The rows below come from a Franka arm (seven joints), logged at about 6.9 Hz.
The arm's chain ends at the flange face. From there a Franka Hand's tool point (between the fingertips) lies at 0.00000 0.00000 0.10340 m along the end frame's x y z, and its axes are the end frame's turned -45 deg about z.
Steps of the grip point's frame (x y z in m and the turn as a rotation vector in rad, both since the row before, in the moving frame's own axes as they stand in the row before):
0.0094, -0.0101, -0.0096, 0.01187, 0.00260, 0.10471
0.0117, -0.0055, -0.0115, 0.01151, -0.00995, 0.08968
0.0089, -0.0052, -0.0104, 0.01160, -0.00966, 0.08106
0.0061, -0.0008, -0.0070, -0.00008, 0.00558, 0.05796
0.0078, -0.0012, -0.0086, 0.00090, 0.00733, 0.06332
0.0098, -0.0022, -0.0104, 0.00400, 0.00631, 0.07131
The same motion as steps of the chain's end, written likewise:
0.0001, -0.0127, -0.0096, 0.01023, -0.00655, 0.10471
0.0059, -0.0120, -0.0115, 0.00110, -0.01517, 0.08968
0.0042, -0.0098, -0.0104, 0.00137, -0.01503, 0.08106
0.0033, -0.0045, -0.0070, 0.00389, 0.00400, 0.05796
0.0042, -0.0058, -0.0086, 0.00582, 0.00455, 0.06332
0.0052, -0.0077, -0.0104, 0.00729, 0.00163, 0.07131

